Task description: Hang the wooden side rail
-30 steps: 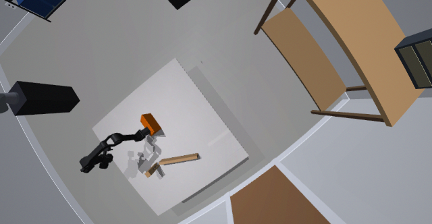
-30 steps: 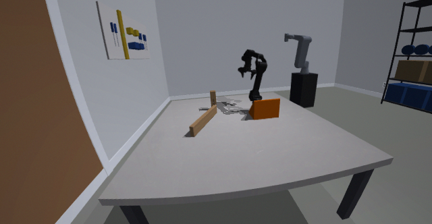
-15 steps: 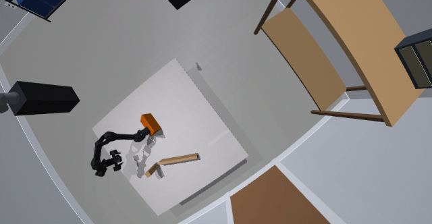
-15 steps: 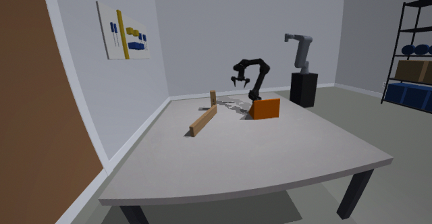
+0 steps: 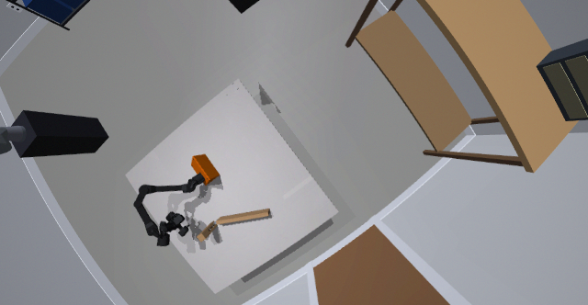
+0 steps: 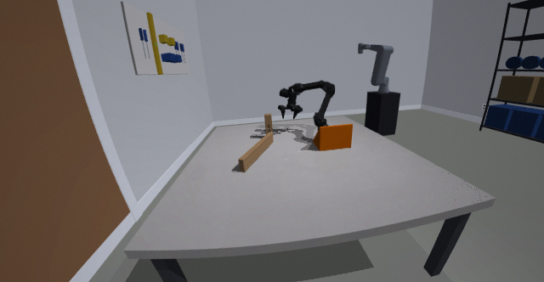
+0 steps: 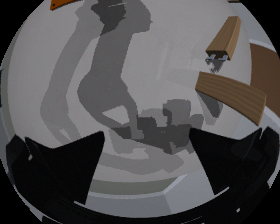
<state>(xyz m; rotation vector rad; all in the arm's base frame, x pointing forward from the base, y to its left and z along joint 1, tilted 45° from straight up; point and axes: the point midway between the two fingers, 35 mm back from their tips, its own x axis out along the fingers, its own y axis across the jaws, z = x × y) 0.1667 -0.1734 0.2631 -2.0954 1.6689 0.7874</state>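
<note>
The headboard post lies 17 cm ahead of my gripper tip, 8 cm to the left of it and 2 cm below it.
</note>
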